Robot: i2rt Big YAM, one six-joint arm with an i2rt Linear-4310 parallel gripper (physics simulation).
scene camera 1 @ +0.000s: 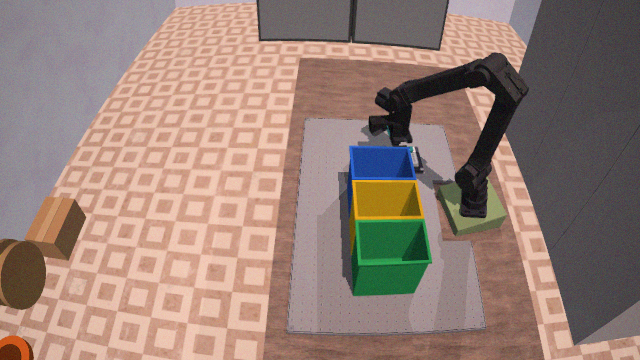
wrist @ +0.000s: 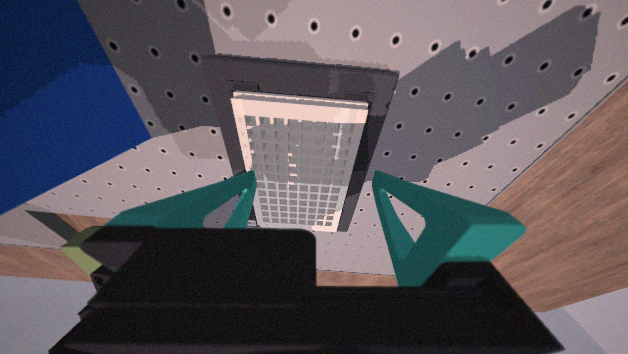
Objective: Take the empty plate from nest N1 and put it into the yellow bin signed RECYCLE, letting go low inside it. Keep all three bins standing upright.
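Pixels of known places: gripper, fingertip midpoint: [wrist: 314,177]; arm's base at its link origin: [scene camera 1: 473,202].
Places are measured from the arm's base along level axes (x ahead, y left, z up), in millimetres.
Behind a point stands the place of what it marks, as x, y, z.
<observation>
A pale gridded plate [scene camera 1: 414,158] @[217, -158, -12] [wrist: 300,150] @[302, -152, -11] sits in a dark nest [scene camera 1: 420,164] @[200, -135, -18] [wrist: 305,72] on the perforated mat, beside the blue bin; its number does not show. My gripper [scene camera 1: 404,144] @[283, -170, -11] [wrist: 314,177] @[283, -170, -11] is open and empty. Its teal fingertips appear on either side of the plate's near half in the wrist view; their height above it is hard to tell. The yellow bin [scene camera 1: 387,200] @[288, 118, 65] stands upright between the blue bin [scene camera 1: 382,164] @[323, -11, 75] [wrist: 65,115] @[286, -22, 3] and the green bin [scene camera 1: 392,242] @[253, 246, 50], both also upright. No RECYCLE sign is readable.
The grey mat [scene camera 1: 320,280] @[422, 359, -37] [wrist: 530,30] @[410, -258, -37] lies on a wooden surface [scene camera 1: 330,90] @[596, -518, -50]. The arm's green base block [scene camera 1: 452,212] @[70, 46, -16] stands right of the bins. A dark grey cabinet [scene camera 1: 575,150] rises at the far right, and a cardboard box [scene camera 1: 52,220] lies at the left.
</observation>
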